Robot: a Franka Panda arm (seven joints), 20 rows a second.
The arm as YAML. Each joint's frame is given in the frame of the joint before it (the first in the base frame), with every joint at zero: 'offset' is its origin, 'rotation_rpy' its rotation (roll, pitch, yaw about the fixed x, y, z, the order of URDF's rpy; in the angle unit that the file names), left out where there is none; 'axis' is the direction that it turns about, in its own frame. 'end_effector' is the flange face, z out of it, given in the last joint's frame.
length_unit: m
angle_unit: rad
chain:
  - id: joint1
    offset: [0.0, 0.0, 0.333]
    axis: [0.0, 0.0, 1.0]
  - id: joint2
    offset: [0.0, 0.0, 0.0]
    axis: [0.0, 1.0, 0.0]
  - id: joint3
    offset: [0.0, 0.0, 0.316]
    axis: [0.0, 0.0, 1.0]
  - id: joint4
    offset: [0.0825, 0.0, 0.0]
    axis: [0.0, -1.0, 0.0]
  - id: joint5
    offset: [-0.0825, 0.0, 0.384]
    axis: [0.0, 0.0, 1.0]
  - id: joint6
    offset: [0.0, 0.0, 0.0]
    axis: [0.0, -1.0, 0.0]
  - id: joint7
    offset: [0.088, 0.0, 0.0]
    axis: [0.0, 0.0, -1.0]
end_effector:
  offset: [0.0, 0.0, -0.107]
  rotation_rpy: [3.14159, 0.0, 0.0]
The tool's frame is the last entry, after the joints.
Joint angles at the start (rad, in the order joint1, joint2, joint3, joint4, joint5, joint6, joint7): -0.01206, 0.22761, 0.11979, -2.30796, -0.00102, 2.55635, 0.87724
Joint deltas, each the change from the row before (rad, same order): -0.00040, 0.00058, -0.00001, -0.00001, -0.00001, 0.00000, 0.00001; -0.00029, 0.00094, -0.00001, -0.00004, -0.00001, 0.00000, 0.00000; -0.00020, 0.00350, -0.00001, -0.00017, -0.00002, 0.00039, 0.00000; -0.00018, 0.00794, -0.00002, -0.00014, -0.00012, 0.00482, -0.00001; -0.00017, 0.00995, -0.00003, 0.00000, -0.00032, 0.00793, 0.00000; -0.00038, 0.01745, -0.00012, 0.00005, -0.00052, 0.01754, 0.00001; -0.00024, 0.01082, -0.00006, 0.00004, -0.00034, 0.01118, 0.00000; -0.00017, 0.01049, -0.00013, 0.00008, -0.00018, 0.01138, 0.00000
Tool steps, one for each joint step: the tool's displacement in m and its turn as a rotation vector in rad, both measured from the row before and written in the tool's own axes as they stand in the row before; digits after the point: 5 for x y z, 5 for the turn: 0.00013, 0.00018, 0.00030, -0.00041, -0.00041, 0.00043; 0.00006, 0.00018, 0.00050, -0.00068, -0.00069, 0.00032; -0.00013, 0.00035, 0.00185, -0.00225, -0.00238, 0.00029; -0.00009, 0.00032, 0.00377, -0.00191, -0.00270, 0.00032; 0.00002, 0.00019, 0.00450, -0.00087, -0.00199, 0.00023; 0.00030, 0.00014, 0.00756, 0.00131, -0.00114, 0.00061; 0.00016, 0.00011, 0.00466, 0.00105, -0.00051, 0.00036; 0.00018, 0.00009, 0.00445, 0.00150, -0.00016, 0.00049
